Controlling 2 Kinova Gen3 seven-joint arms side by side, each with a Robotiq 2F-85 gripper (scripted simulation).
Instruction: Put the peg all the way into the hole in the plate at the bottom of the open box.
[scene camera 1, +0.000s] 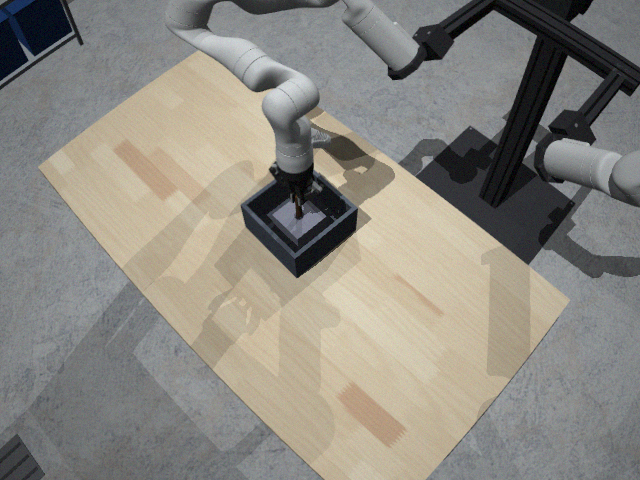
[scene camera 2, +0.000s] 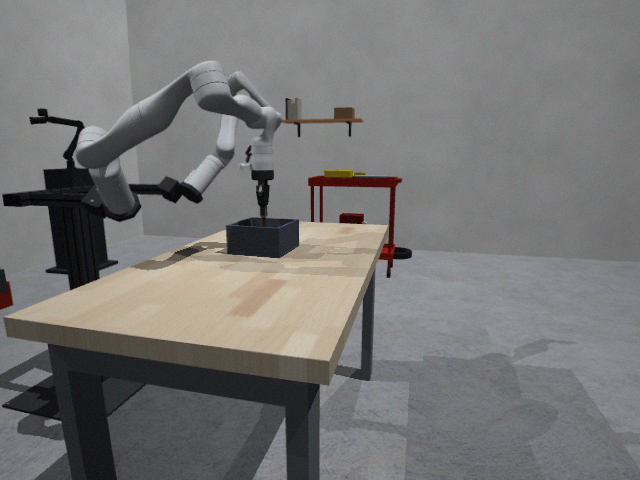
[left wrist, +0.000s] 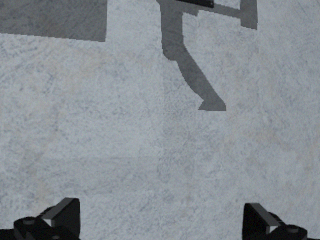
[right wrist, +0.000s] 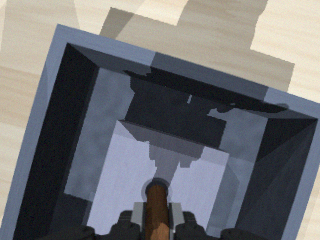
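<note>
There's a dark box (scene camera 1: 341, 214), (scene camera 2: 280, 236), (right wrist: 88, 82) here, though in the left wrist view the box is out of frame. You'd also see a grey plate (scene camera 1: 298, 230), (right wrist: 192, 171), but scene camera 2 does not show the plate, since it's hidden by the dark box. As for my grippers, my right gripper is at (scene camera 1: 298, 201) and (right wrist: 156, 219), and my left gripper is at (left wrist: 161, 220).
</note>
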